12 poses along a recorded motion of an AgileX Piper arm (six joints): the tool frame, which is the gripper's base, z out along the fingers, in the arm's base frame.
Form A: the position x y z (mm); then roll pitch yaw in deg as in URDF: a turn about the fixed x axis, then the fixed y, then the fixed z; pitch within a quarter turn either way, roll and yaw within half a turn.
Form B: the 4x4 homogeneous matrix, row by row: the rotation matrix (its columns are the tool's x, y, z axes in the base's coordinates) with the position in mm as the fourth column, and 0 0 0 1 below. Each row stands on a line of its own. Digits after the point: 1 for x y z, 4 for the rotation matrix.
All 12 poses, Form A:
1: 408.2 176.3 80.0 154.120 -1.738 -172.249
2: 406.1 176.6 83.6 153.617 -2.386 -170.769
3: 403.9 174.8 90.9 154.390 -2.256 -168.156
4: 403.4 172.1 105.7 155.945 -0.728 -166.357
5: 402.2 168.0 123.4 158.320 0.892 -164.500
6: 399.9 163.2 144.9 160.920 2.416 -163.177
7: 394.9 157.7 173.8 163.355 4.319 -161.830
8: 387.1 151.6 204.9 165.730 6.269 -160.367
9: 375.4 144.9 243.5 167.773 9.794 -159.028
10: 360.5 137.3 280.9 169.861 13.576 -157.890
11: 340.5 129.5 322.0 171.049 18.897 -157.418
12: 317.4 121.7 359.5 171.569 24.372 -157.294
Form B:
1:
-0.9904 -0.1082 -0.0859 408.2
-0.1348 0.8933 0.4288 176.3
0.0303 0.4363 -0.8993 80.0
0 0 0 1

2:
-0.9862 -0.1254 -0.1081 406.1
-0.1603 0.8872 0.4326 176.6
0.0416 0.4440 -0.8951 83.6
0 0 0 1

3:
-0.9780 -0.1684 -0.1235 403.9
-0.2051 0.8861 0.4158 174.8
0.0394 0.4319 -0.9011 90.9
0 0 0 1

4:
-0.9717 -0.2104 -0.1074 403.4
-0.2359 0.8886 0.3934 172.1
0.0127 0.4076 -0.9131 105.7
0 0 0 1

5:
-0.9635 -0.2539 -0.0848 402.2
-0.2672 0.8939 0.3599 168.0
-0.0156 0.3694 -0.9291 123.4
0 0 0 1

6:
-0.9564 -0.2867 -0.0565 399.9
-0.2892 0.9006 0.3244 163.2
-0.0422 0.3266 -0.9442 144.9
0 0 0 1

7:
-0.9474 -0.3193 -0.0208 394.9
-0.3110 0.9036 0.2947 157.7
-0.0753 0.2856 -0.9554 173.8
0 0 0 1

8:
-0.9362 -0.3510 0.0169 387.1
-0.3340 0.9038 0.2677 151.6
-0.1092 0.2450 -0.9633 204.9
0 0 0 1

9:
-0.9201 -0.3834 0.0794 375.4
-0.3527 0.8997 0.2573 144.9
-0.1701 0.2087 -0.9631 243.5
0 0 0 1

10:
-0.9006 -0.4088 0.1478 360.5
-0.3659 0.8964 0.2501 137.3
-0.2347 0.1711 -0.9569 280.9
0 0 0 1

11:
-0.8736 -0.4259 0.2356 340.5
-0.3633 0.8927 0.2665 129.5
-0.3239 0.1472 -0.9346 322.0
0 0 0 1

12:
-0.8403 -0.4376 0.3200 317.4
-0.3516 0.8892 0.2928 121.7
-0.4127 0.1336 -0.9010 359.5
0 0 0 1

